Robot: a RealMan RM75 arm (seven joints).
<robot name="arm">
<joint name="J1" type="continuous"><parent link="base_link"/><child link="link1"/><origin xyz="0.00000 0.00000 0.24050" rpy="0.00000 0.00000 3.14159"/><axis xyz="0 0 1"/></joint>
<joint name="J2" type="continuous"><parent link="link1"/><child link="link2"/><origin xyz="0.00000 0.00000 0.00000" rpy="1.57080 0.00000 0.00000"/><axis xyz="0 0 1"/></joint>
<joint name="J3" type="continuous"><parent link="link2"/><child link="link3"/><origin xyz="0.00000 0.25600 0.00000" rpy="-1.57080 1.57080 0.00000"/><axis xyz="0 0 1"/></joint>
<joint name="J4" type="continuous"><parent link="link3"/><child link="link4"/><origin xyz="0.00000 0.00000 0.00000" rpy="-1.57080 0.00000 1.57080"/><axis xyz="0 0 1"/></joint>
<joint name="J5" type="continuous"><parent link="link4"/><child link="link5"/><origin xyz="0.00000 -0.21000 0.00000" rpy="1.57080 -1.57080 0.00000"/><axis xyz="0 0 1"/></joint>
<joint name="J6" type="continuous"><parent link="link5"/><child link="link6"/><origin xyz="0.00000 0.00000 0.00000" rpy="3.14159 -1.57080 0.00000"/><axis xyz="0 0 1"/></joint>
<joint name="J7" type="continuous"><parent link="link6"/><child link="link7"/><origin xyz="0.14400 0.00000 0.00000" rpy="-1.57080 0.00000 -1.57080"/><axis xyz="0 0 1"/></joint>
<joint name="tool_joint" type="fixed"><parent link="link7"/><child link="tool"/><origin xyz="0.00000 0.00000 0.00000" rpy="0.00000 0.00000 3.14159"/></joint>
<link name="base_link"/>
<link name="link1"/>
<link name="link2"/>
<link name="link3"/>
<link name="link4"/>
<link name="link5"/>
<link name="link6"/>
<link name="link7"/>
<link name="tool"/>
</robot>
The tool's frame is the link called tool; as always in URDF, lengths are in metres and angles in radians. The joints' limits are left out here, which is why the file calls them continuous.
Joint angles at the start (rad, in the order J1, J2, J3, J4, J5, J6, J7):
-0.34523 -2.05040 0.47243 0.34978 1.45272 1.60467 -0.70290
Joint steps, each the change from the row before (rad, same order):
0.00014 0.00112 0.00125 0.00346 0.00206 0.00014 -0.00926
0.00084 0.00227 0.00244 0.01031 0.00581 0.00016 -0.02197
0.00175 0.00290 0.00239 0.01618 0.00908 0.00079 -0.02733
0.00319 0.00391 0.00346 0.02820 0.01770 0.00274 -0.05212
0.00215 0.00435 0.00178 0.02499 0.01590 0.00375 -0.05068
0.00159 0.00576 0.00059 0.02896 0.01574 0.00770 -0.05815
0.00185 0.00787 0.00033 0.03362 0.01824 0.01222 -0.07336
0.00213 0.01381 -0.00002 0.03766 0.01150 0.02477 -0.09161
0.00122 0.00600 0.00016 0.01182 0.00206 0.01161 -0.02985
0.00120 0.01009 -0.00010 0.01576 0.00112 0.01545 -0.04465
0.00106 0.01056 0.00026 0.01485 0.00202 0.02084 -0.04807
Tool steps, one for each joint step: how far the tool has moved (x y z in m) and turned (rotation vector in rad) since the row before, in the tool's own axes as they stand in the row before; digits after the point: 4 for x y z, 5 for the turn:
0.0004 -0.0005 -0.0001 -0.00300 -0.00193 -0.00499
0.0011 -0.0013 -0.0003 -0.00698 -0.00530 -0.01025
0.0017 -0.0019 -0.0006 -0.00943 -0.00772 -0.00959
0.0028 -0.0026 -0.0011 -0.01739 -0.01417 -0.02239
0.0030 -0.0025 -0.0011 -0.01495 -0.01245 -0.02332
0.0045 -0.0031 -0.0013 -0.01655 -0.01086 -0.02542
0.0058 -0.0034 -0.0019 -0.02032 -0.01305 -0.03455
0.0095 -0.0041 -0.0033 -0.02527 -0.00639 -0.04365
0.0037 -0.0011 -0.0016 -0.00997 -0.00079 -0.01358
0.0058 -0.0020 -0.0025 -0.01236 -0.00106 -0.02089
0.0059 -0.0010 -0.0025 -0.01807 -0.00119 -0.02504

